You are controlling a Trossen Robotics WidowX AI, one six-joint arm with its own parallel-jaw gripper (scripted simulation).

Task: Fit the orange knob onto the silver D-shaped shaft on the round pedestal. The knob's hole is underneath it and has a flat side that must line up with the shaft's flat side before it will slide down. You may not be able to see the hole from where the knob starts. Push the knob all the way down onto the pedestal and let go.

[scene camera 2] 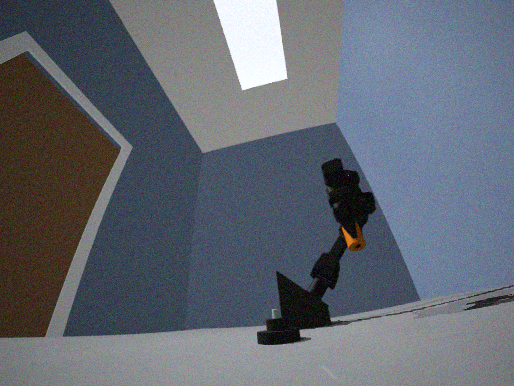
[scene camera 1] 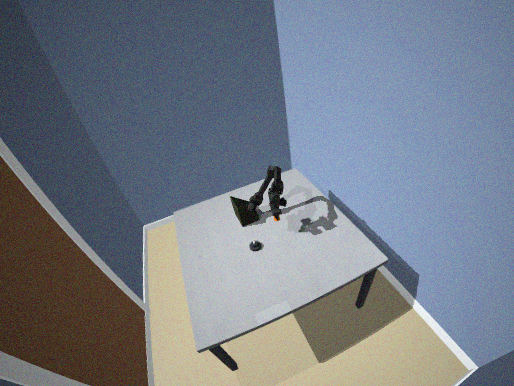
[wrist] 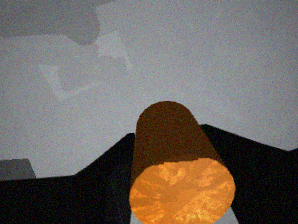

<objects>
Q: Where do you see a round pedestal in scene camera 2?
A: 278, 332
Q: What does my gripper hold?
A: An orange knob.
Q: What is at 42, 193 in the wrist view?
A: My gripper.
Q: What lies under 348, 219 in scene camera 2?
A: My gripper.
</objects>
